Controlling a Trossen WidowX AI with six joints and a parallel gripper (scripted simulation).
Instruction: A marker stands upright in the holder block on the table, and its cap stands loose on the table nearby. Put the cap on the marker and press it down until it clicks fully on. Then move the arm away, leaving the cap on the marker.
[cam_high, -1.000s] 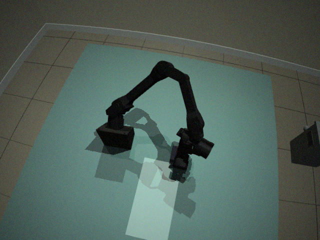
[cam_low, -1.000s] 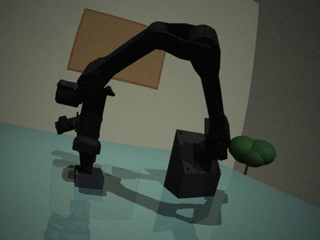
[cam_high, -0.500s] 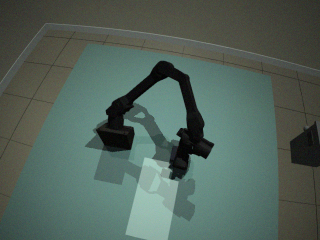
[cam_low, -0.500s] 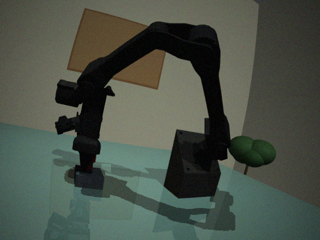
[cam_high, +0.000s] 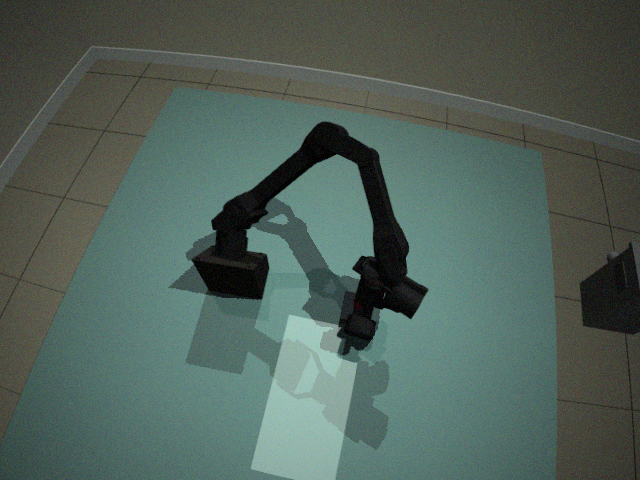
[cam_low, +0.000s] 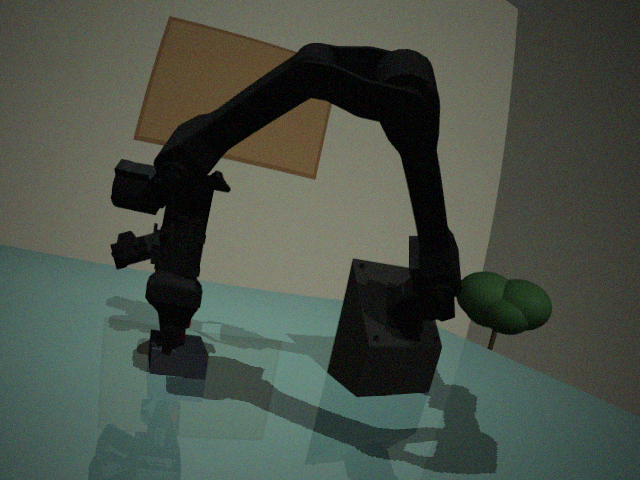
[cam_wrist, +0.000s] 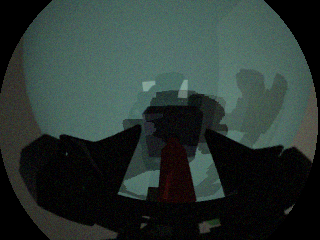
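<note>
My gripper tip is 50 mm below the red cap and 10 mm past it. The rest, counted from my gripper tip: dark holder block (20 mm below, 10 mm behind).
</note>
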